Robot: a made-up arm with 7 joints.
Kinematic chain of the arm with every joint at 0, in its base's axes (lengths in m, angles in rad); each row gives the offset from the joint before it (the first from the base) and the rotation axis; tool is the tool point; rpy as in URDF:
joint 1: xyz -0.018 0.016 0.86 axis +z
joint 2: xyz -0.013 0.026 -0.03 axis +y
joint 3: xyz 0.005 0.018 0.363 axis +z
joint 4: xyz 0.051 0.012 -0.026 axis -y
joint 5: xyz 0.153 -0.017 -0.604 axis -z
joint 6: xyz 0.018 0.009 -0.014 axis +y
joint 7: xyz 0.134 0 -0.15 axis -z
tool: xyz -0.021 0 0.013 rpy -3.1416 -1.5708 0
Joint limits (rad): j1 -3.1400..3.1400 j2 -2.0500..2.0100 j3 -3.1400..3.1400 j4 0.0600..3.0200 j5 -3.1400..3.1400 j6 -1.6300..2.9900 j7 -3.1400..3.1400
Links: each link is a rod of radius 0.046 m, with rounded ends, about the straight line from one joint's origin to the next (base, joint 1, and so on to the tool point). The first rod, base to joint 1, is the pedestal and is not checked.
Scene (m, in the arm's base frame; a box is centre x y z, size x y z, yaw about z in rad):
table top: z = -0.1
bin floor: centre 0.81 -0.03 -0.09 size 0.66 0.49 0.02 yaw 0
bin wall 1: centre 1.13 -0.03 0.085 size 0.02 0.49 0.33 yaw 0
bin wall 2: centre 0.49 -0.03 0.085 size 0.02 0.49 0.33 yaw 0
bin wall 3: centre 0.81 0.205 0.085 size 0.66 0.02 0.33 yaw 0
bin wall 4: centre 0.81 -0.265 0.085 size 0.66 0.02 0.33 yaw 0
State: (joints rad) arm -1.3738 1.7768 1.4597 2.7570 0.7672 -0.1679 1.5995
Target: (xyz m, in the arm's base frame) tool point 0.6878 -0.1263 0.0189
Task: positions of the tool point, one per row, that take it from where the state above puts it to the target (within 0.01 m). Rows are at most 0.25 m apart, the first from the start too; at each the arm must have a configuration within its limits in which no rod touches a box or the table.
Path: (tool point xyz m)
1: 0.4606 -0.9331 0.4942
2: 0.6147 -0.8042 0.4918
3: 0.7186 -0.6415 0.4806
4: 0.7651 -0.4622 0.4624
5: 0.7529 -0.2849 0.4415
6: 0.6878 -0.1263 0.4238
7: 0.7230 -0.1321 0.2919
8: 0.7224 -0.1314 0.1519
9: 0.6878 -0.1262 0.0189

